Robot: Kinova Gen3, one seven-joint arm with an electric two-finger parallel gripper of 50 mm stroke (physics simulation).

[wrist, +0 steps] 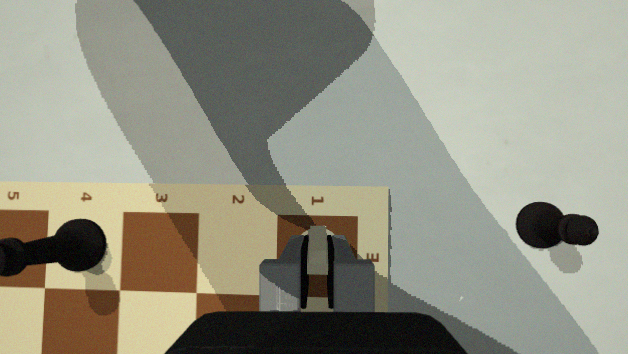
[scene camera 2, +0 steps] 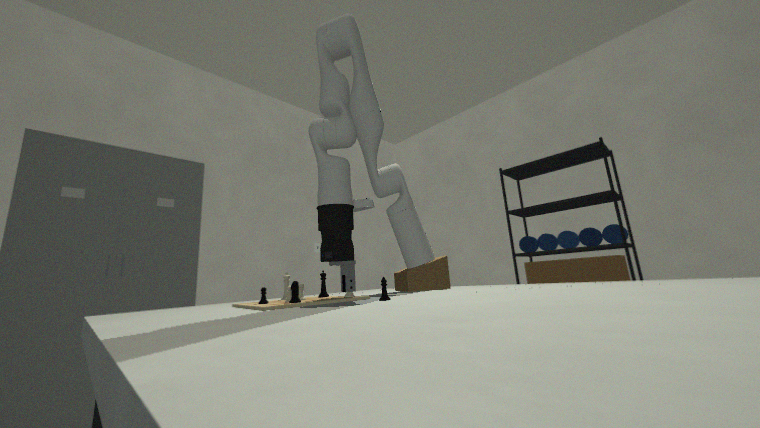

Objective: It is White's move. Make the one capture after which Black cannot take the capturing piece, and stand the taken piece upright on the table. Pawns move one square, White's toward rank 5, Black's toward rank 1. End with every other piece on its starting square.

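Places are measured from the arm's base along level axes (x ahead, y left, z up), in metres.
Pixels of known places: gripper, fingertip midpoint: point(wrist: 317, 259) point(scene camera 2: 348, 291); arm's base, link origin: point(scene camera 2: 421, 263).
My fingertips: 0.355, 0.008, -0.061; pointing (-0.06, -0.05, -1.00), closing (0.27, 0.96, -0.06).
Note:
Ahead of a thing's pixels: the offset from my fingertips to its middle, as dx, dy, dz. Level surfaces: height alone.
My gripper point(scene camera 2: 347, 288) point(wrist: 317, 259) is low over the board and shut on the white knight @(-0.004, +0.002, +0.009) point(scene camera 2: 349, 294) point(wrist: 318, 245), which is upright at E1; its base is mostly hidden in the wrist view. The chessboard point(scene camera 2: 249, 306) point(wrist: 370, 200) lies on the table. A black king @(-0.036, -0.112, +0.020) point(scene camera 2: 322, 286) point(wrist: 80, 245) stands on E4. A black bishop @(+0.013, +0.102, +0.004) point(scene camera 2: 383, 291) point(wrist: 540, 225) stands upright on the table off the board, beyond the rank 1 edge. A black pawn @(+0.125, -0.116, +0.004) point(scene camera 2: 263, 296), a black knight @(+0.110, -0.039, +0.008) point(scene camera 2: 295, 293) and a tall white king @(+0.028, -0.169, +0.020) point(scene camera 2: 286, 288) stand on the board, with a pale piece partly hidden behind the black knight.
The white table @(dz -0.018) point(scene camera 2: 425, 361) point(wrist: 475, 75) surrounds the board. The arm's wooden base block point(scene camera 2: 425, 276) is behind, to the right of the board. A dark shelf rack point(scene camera 2: 563, 200) with blue round things stands in the right background. The arm's shadow crosses the board and table.

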